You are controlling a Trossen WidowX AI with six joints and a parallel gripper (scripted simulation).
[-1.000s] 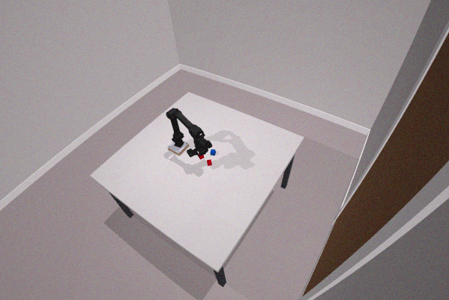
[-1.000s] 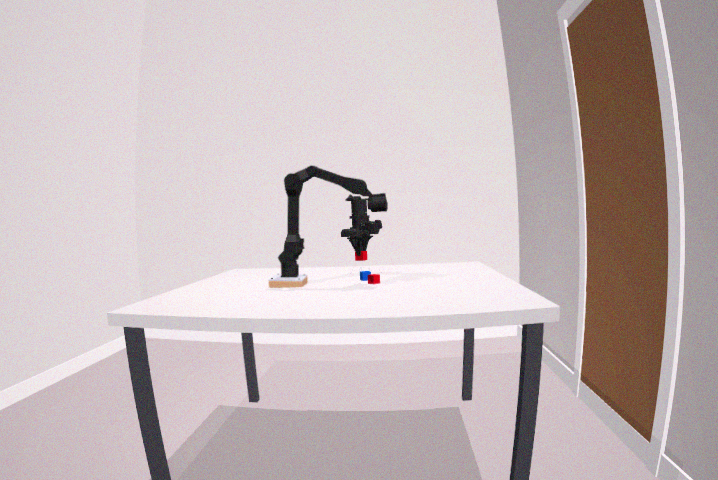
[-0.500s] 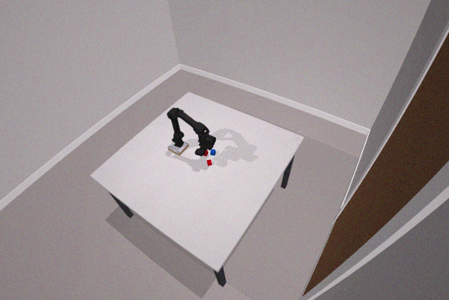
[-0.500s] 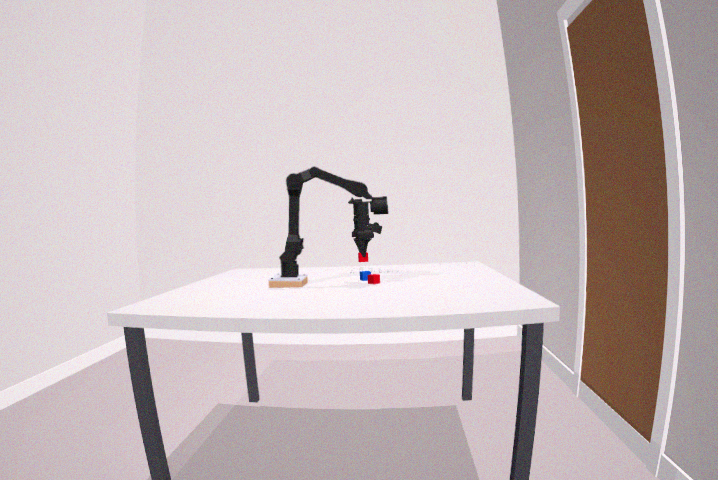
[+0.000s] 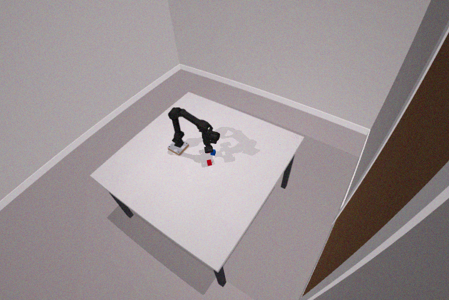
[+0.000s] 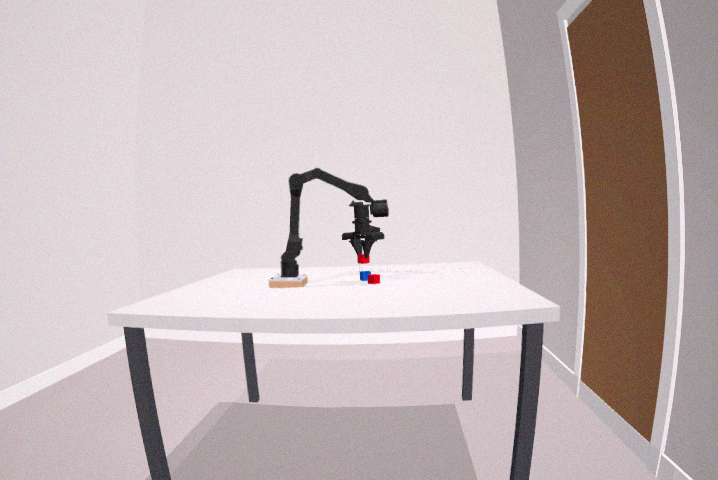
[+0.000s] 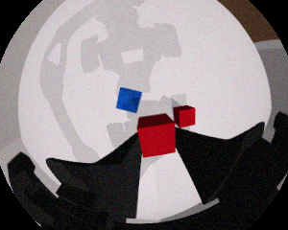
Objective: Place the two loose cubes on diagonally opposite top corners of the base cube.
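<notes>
The blue cube lies 70 mm below my gripper tip, 50 mm to the left of it and 10 mm ahead of it.
</notes>
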